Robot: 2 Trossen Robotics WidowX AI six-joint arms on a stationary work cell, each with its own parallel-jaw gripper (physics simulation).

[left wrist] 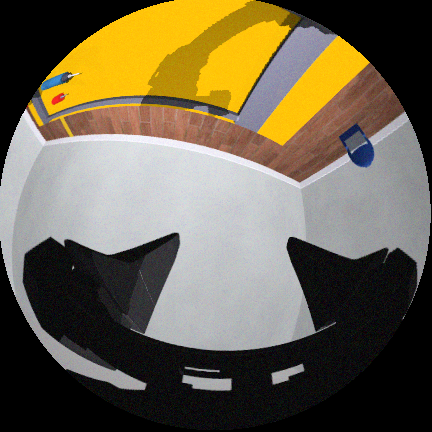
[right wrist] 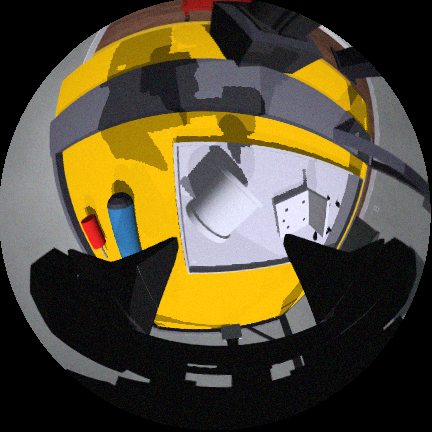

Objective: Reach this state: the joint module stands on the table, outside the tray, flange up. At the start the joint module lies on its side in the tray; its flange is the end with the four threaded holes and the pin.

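Places are measured from the left arm's base along level axes (x ahead, y left, z up), in millimetres.
Where they show: left gripper, fingertip midpoint: (left wrist: pixel 235 241); right gripper, fingertip midpoint: (right wrist: pixel 232 241); left arm's base at its link origin: (right wrist: pixel 231 338).
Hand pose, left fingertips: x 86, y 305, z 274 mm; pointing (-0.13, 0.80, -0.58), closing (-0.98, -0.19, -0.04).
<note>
Each offset is from my left fingertips to the top centre of the thing. "spot": to the spot under its first point. Level surfaces: height alone.
The joint module @[651 mm ahead, 311 mm right, 284 mm down] (right wrist: pixel 222 205), a white cylinder, lies on its side in the white tray (right wrist: pixel 212 261) in the right wrist view. Its flange face with the holes and pin is not visible from here. My right gripper (right wrist: pixel 232 241) is open and empty above the tray, its fingertips on either side of the tray's near part in the view. The joint module does not touch the fingers. My left gripper (left wrist: pixel 235 241) is open and empty, facing the wall, away from the tray; the module and tray do not show in the left wrist view.
A white bracket (right wrist: pixel 292 210) with holes and several small black screws @[605 mm ahead, 574 mm right, 336 mm down] (right wrist: pixel 337 204) lie in the tray beside the module. A blue screwdriver @[spot: 643 mm ahead, 177 mm right, 315 mm down] (right wrist: pixel 124 225) (left wrist: pixel 56 81) and a smaller red one @[611 mm ahead, 68 mm right, 317 mm down] (right wrist: pixel 93 231) (left wrist: pixel 58 99) lie on the yellow table @[351 mm down] (right wrist: pixel 230 300) (left wrist: pixel 115 55). A grey rail runs along the table.
</note>
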